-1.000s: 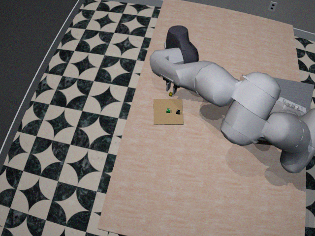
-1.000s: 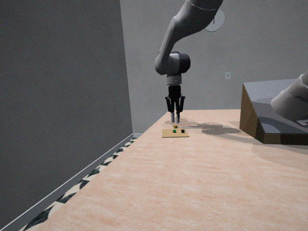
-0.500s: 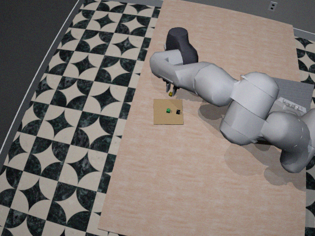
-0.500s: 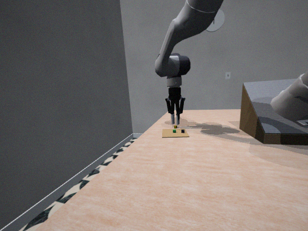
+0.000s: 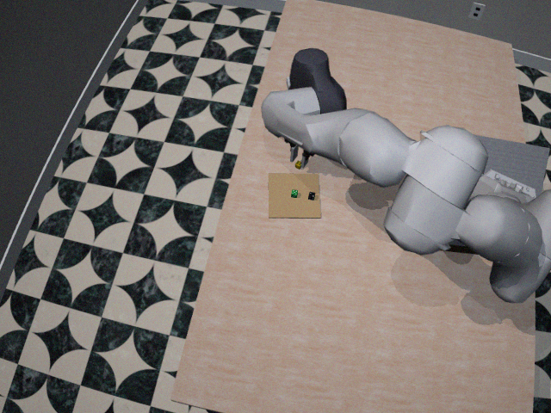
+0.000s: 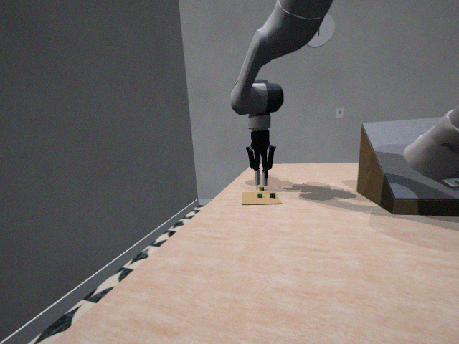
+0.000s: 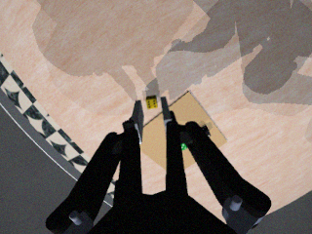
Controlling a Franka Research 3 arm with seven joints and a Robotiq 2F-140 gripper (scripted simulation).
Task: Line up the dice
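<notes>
Now: hand 5 cm above the yellow die. Round my hand: green die (10 cm to the left, 5 cm below); tan mat (10 cm to the left, 6 cm below); black die (10 cm to the left, 5 cm below, 5 cm behind).
</notes>
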